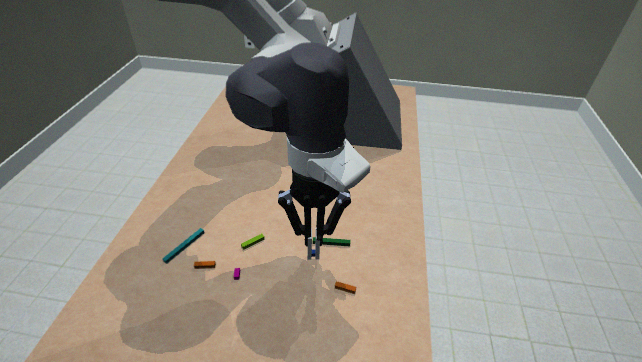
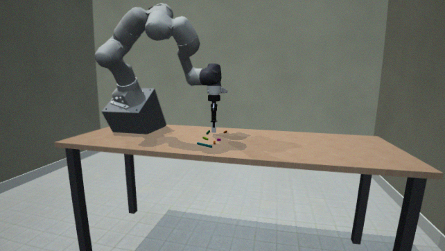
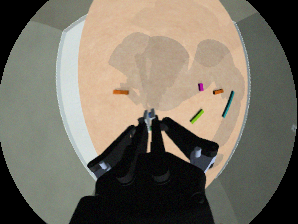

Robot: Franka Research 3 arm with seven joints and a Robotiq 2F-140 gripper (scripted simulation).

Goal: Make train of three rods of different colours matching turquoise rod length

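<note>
Right now my hand is 3 cm above the blue rod. Round my hand: green rod 5 cm behind, 3 cm to the left, 4 cm below; then magenta rod 8 cm ahead, 13 cm to the right, 4 cm below; then lime rod 13 cm to the right, 4 cm below.
</note>
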